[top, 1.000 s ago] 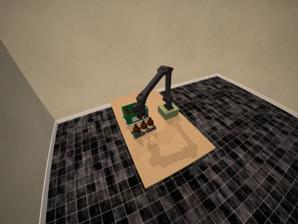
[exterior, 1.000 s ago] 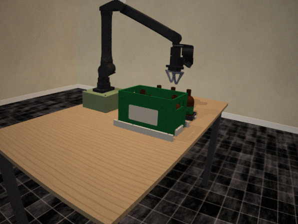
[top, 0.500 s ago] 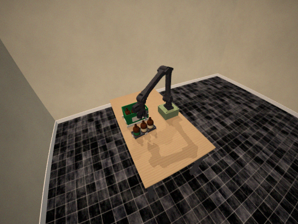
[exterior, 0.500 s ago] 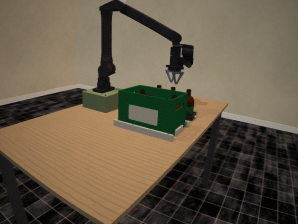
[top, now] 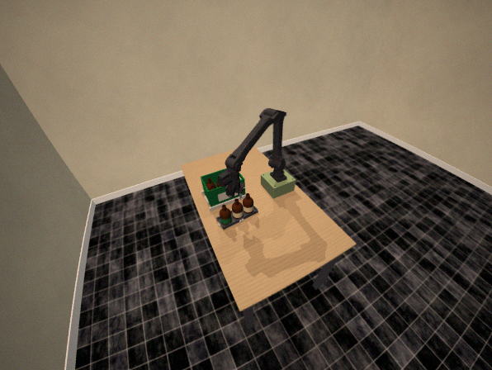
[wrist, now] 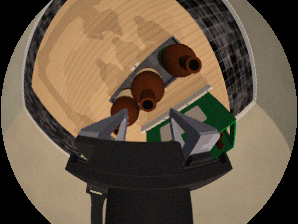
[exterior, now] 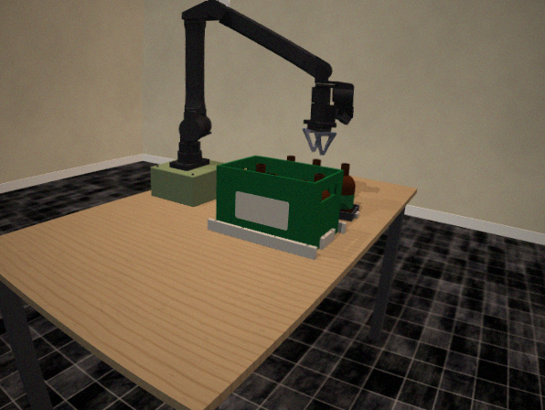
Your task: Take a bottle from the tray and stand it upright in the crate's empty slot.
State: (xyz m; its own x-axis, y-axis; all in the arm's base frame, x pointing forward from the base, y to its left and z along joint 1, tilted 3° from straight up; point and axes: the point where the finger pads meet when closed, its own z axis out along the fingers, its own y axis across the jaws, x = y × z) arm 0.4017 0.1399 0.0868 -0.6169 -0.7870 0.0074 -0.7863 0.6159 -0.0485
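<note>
Right now the brown bottle is 100 mm below my hand. From my hand the other things lie so: green crate: 10 mm ahead, 240 mm to the right, 110 mm below; dark tray: 180 mm below.
</note>
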